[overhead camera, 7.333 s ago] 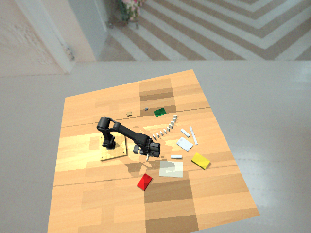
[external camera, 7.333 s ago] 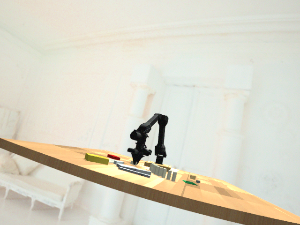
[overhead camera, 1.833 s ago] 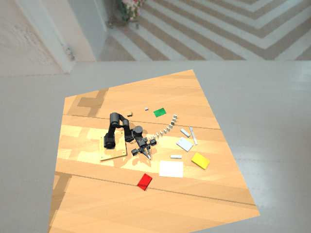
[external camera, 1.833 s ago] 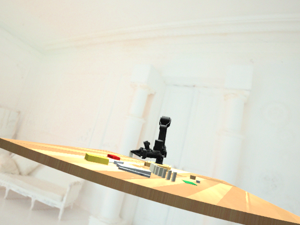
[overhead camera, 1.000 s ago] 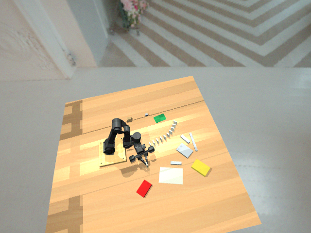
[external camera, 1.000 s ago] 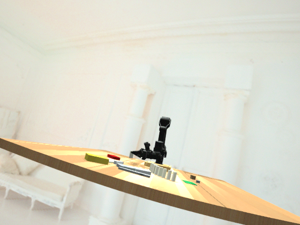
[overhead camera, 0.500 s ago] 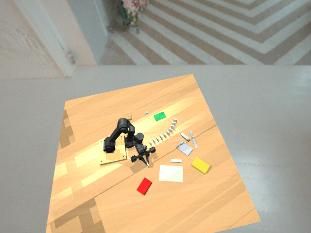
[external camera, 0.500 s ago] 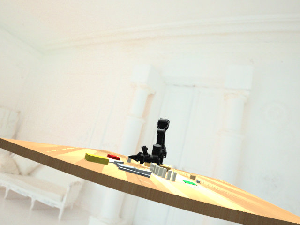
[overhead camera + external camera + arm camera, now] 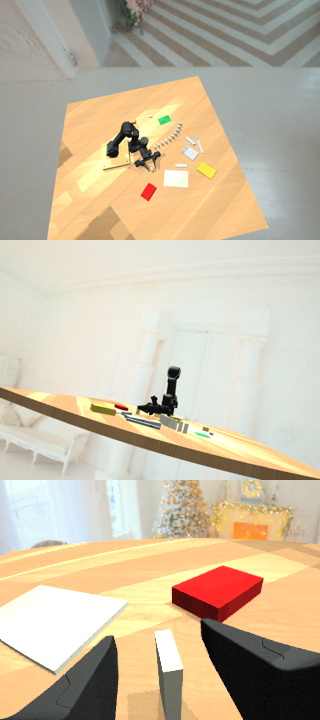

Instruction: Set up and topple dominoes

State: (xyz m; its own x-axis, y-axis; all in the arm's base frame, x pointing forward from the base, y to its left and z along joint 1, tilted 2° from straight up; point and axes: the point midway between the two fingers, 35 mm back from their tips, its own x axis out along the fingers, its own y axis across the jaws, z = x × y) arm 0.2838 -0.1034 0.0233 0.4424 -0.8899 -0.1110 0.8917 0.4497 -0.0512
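The white sheet lies 150 mm ahead of my gripper tip, 40 mm to the right of it and 40 mm below it. From my gripper tip the other things lie so: red block: 130 mm to the right, 40 mm below, 30 mm behind; then light grey piece: 190 mm ahead, 40 mm to the left, 40 mm below; then grey plate: 260 mm ahead, 140 mm to the left, 40 mm below.
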